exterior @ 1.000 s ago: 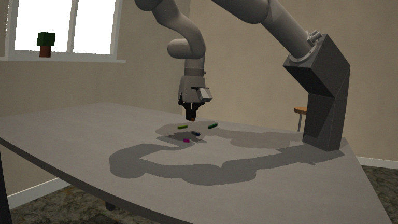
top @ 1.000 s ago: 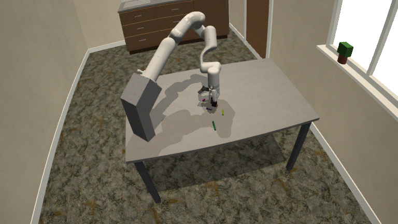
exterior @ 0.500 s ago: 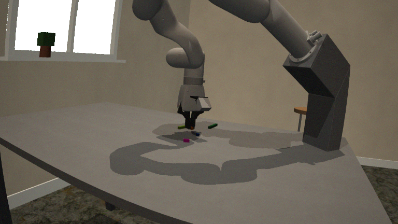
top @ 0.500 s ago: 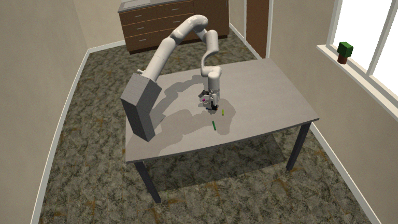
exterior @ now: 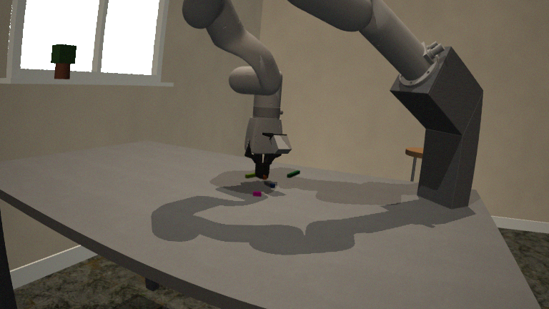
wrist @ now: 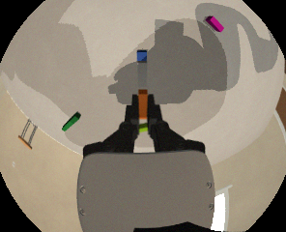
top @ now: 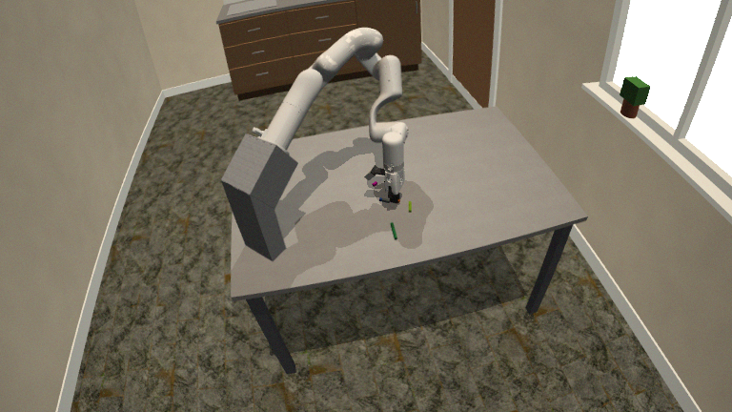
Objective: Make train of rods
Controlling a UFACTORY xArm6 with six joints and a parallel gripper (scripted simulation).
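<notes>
Right now my hand is 20 mm above the orange rod. Round my hand: lime rod 60 mm ahead, 20 mm to the right, 30 mm below; then blue rod 60 mm behind, 10 mm to the left, 30 mm below; then grey rod 40 mm behind, 10 mm to the left, 30 mm below.
</notes>
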